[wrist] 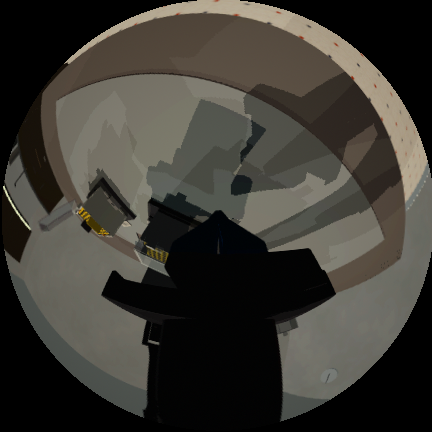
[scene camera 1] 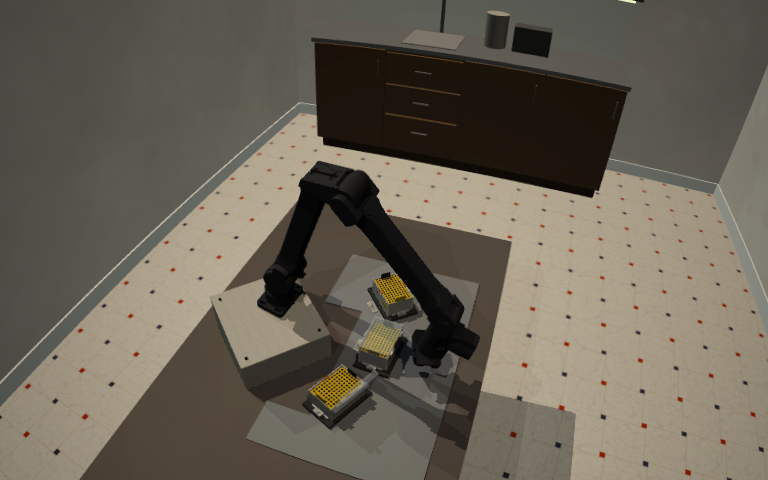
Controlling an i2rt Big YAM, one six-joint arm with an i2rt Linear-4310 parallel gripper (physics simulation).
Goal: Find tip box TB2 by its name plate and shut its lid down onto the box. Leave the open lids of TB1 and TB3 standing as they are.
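Pixels of known places: gripper, fingertip midpoint: [wrist: 217, 215] [scene camera 1: 416, 363]; arm's base, link origin: [scene camera 1: 280, 297].
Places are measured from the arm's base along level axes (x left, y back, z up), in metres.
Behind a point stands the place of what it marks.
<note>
Three grey tip boxes with yellow racks stand in a row in the scene view; their name plates are too small to read. The middle box [scene camera 1: 377, 360] @[y -0.320, x -0.018, z -0.076 m] [wrist: 167, 232] @[y -0.343, x 0.073, z -0.083 m] has its clear lid [scene camera 1: 382, 330] @[y -0.297, x 0.058, z -0.040 m] [wrist: 150, 261] @[y -0.318, x 0.078, z -0.040 m] down over the yellow rack; whether it is fully seated I cannot tell. The front box [scene camera 1: 338, 394] @[y -0.287, x -0.174, z -0.060 m] has its clear lid [scene camera 1: 370, 377] @[y -0.362, x -0.146, z 0.026 m] standing open on its right side. The back box [scene camera 1: 393, 295] [wrist: 105, 209] @[y -0.290, x 0.206, z -0.086 m] has an uncovered rack; its open lid [wrist: 57, 216] @[y -0.330, x 0.252, z -0.011 m] stands out in the wrist view. My gripper [scene camera 1: 425, 362] @[y -0.416, x 0.031, z -0.090 m] [wrist: 217, 215] @[y -0.416, x 0.031, z -0.090 m] is shut and empty, pointing down right of the middle box.
The boxes stand on a light grey sheet [scene camera 1: 339, 447] @[y -0.346, x -0.281, z -0.117 m] over a brown surface [scene camera 1: 186, 418] @[y 0.046, x -0.406, z -0.120 m]. The arm's pale base block [scene camera 1: 271, 339] @[y -0.057, x -0.130, z -0.018 m] is left of them. The arm's forearm passes close to the back box in the scene view. A dark cabinet [scene camera 1: 424, 107] stands far behind.
</note>
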